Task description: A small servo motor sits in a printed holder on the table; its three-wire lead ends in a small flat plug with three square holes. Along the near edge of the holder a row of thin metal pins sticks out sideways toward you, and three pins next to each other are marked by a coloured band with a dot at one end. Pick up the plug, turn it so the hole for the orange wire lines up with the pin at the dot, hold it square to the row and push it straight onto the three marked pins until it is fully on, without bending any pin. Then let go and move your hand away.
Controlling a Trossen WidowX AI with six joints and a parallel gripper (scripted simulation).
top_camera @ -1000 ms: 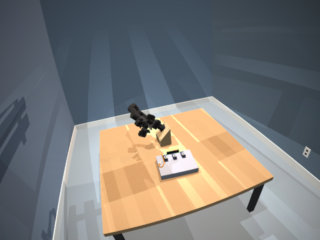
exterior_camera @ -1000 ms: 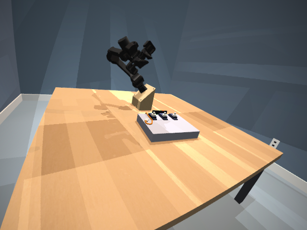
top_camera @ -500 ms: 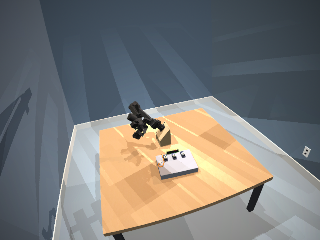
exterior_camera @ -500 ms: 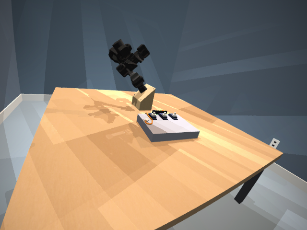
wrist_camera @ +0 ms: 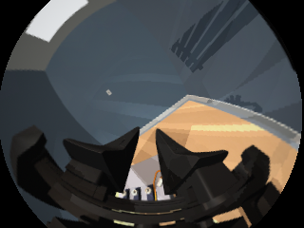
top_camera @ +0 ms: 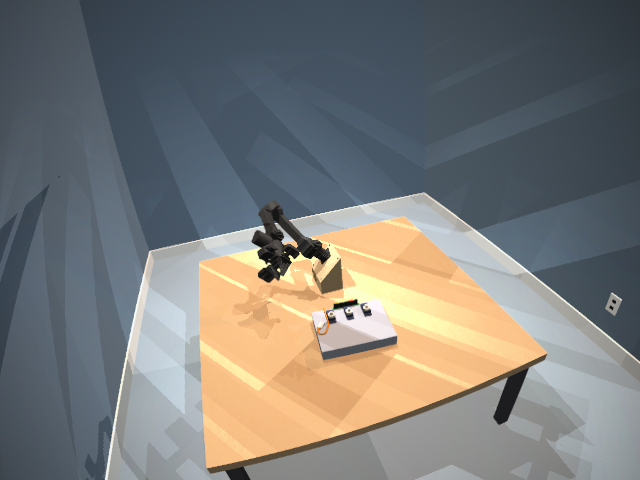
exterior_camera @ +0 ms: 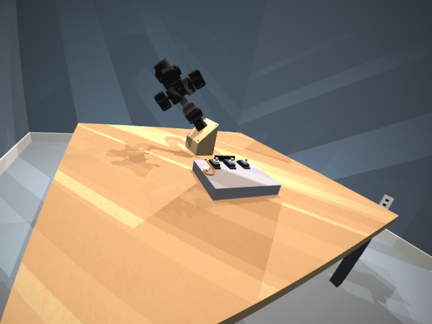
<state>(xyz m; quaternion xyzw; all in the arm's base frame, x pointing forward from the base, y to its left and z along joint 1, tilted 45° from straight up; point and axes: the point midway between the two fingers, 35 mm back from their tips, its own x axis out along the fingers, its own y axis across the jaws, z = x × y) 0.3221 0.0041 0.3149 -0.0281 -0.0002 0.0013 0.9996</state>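
Right now the red band is 10 cm behind my gripper tip, 27 cm to the left of it and 24 cm below it. The rest, counted from my gripper tip: dark pin strip: 9 cm behind, 25 cm to the left, 25 cm below; grey printed holder: 6 cm ahead, 25 cm to the left, 29 cm below.
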